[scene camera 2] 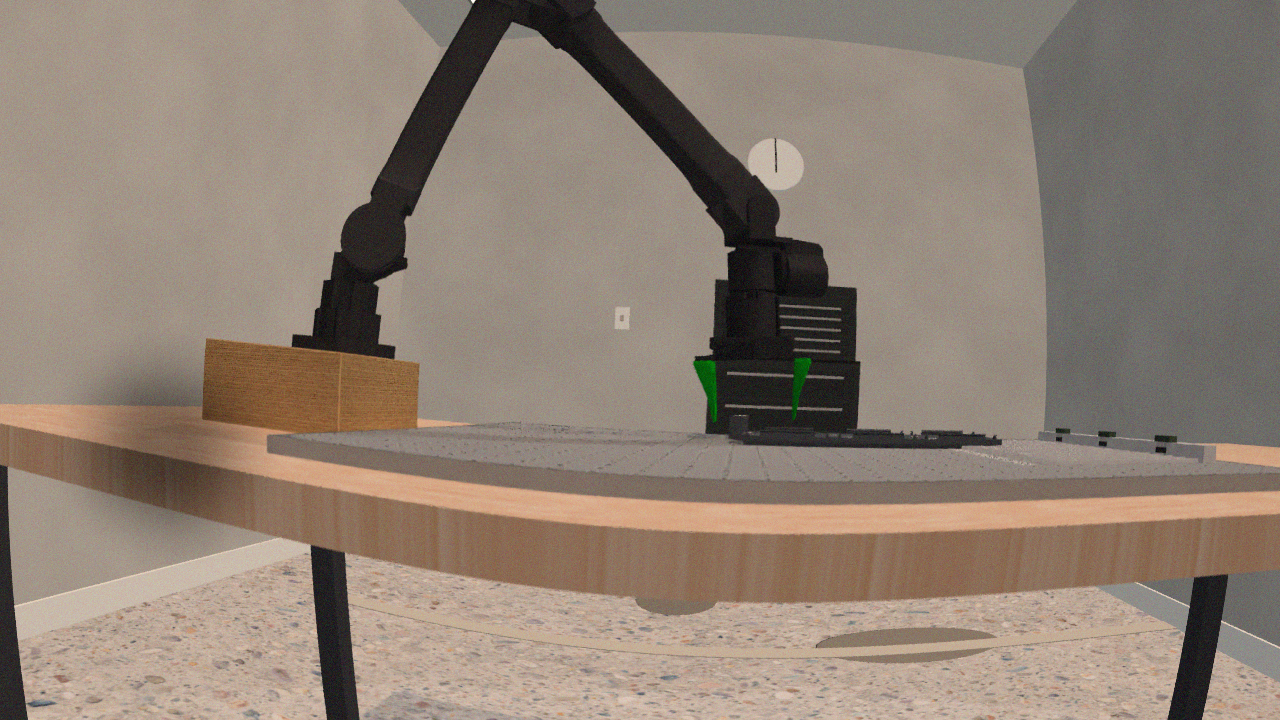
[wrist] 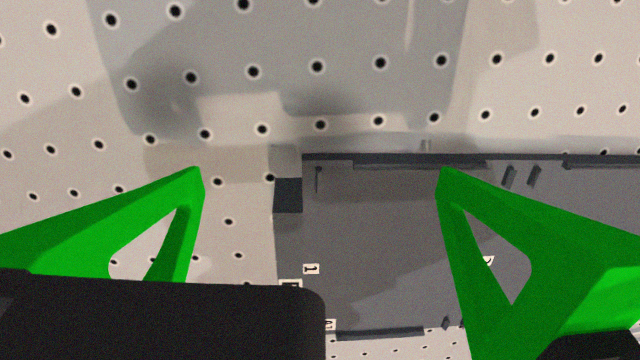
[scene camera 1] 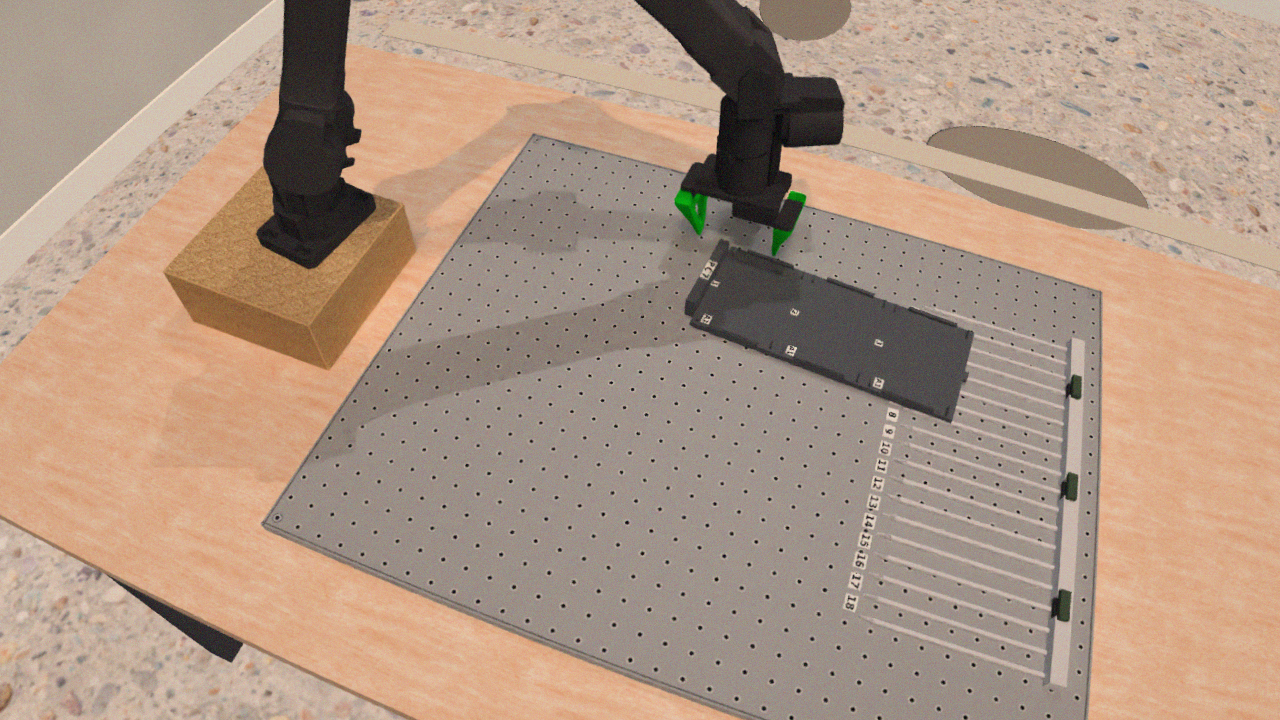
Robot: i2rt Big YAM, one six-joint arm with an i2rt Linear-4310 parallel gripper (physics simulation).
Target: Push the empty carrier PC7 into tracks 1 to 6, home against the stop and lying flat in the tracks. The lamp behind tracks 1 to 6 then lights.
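Places are measured from the arm's base along level axes (x ahead, y left, z up), in centimetres.
Pixels of known places: gripper, fingertip midpoint: (scene camera 2: pixel 754 421) (wrist: pixel 320 179) (scene camera 1: pixel 737 242); arm's base, link origin: (scene camera 2: pixel 343 354) (scene camera 1: pixel 318 224).
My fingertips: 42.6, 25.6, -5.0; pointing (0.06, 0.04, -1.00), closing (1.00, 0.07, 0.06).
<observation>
For each thing: its top centre in the pictures, then the offset to it from my fingertips, as dx, dy, dz. Level surfaces: height alone.
- dark grey carrier PC7, top centre: (wrist: pixel 572 280) (scene camera 2: pixel 872 419) (scene camera 1: pixel 836 315) +14.8, -5.9, +0.7
- lamp, top centre: (scene camera 1: pixel 1077 385) +42.9, -1.0, -0.1
- board, surface height: dz -2.3
The dark grey carrier PC7 (scene camera 1: pixel 832 331) (scene camera 2: pixel 859 439) (wrist: pixel 375 235) lies low on the perforated board. Its far end covers the start of the upper tracks (scene camera 1: pixel 1020 334), with a gap before the stop bar (scene camera 1: pixel 1067 537) (scene camera 2: pixel 1190 451). It looks slightly turned against the rails. Its raised end carries the PC7 label. The lamp (scene camera 1: pixel 1075 386) behind the upper tracks is dark green and looks unlit. My gripper (scene camera 1: pixel 737 243) (scene camera 2: pixel 754 419) (wrist: pixel 320 179) is open and empty, close above the carrier's labelled end. In the wrist view one finger is outside that end, the other over the carrier.
Two more dark lamps (scene camera 1: pixel 1070 486) (scene camera 1: pixel 1062 605) sit along the stop bar. Number labels 8 to 18 show beside the lower tracks; labels 1 to 7 do not show in scene camera 1. The arm's base stands on a wooden block (scene camera 1: pixel 259 286) (scene camera 2: pixel 277 385) left of the board (scene camera 1: pixel 537 501).
</observation>
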